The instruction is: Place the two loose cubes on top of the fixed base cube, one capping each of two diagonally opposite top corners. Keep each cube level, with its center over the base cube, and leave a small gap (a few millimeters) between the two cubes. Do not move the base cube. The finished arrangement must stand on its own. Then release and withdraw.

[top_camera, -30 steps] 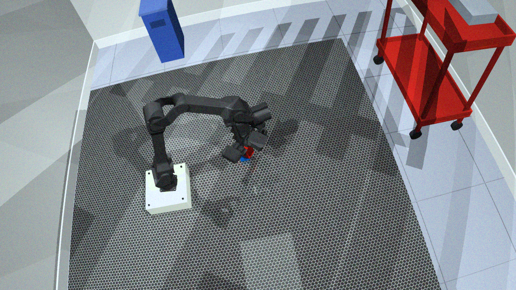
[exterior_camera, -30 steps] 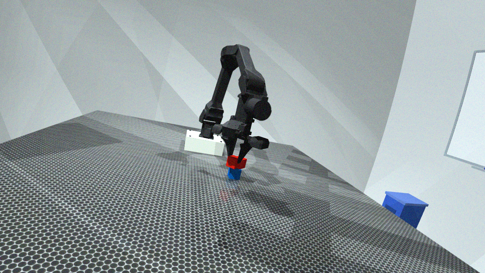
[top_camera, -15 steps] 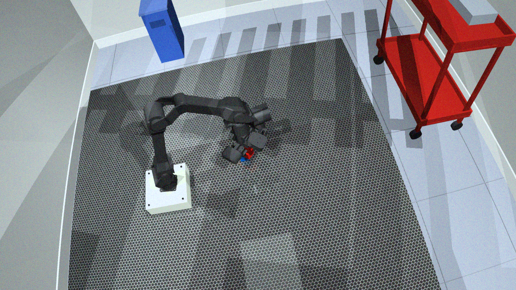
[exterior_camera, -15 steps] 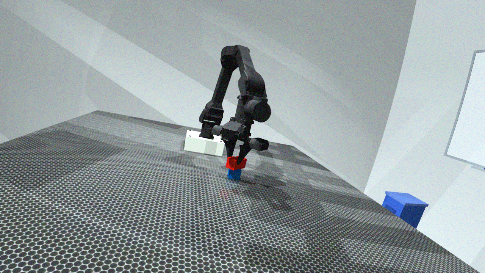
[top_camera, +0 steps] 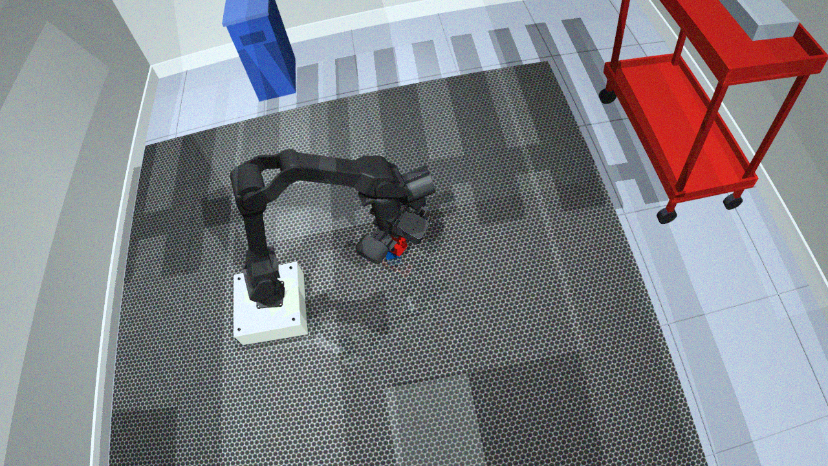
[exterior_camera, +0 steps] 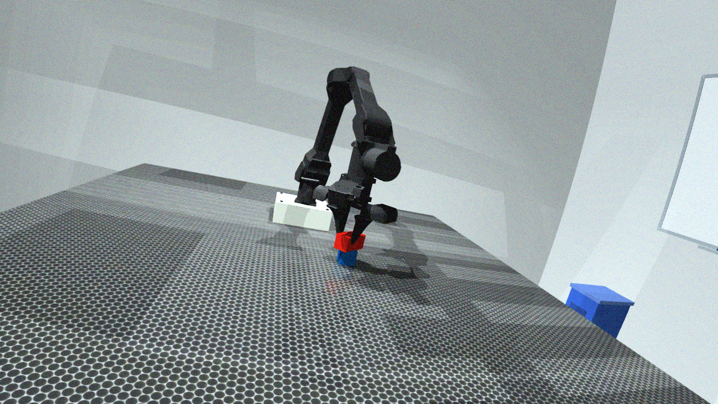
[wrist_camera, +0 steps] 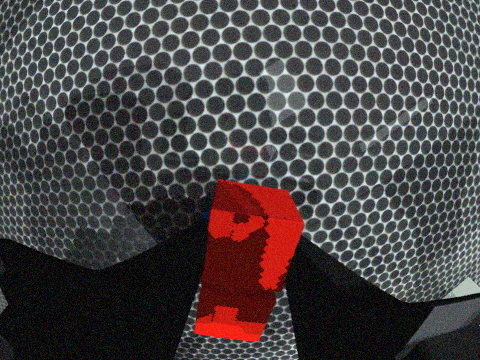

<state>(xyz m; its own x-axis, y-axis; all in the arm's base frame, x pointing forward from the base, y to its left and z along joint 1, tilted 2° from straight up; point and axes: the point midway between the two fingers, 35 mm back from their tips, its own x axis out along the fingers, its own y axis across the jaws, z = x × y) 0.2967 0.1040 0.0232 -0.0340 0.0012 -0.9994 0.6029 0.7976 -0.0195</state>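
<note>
The blue base cube lies 4 cm below my gripper tip, 2 cm behind it and 1 cm to the left of it.
</note>
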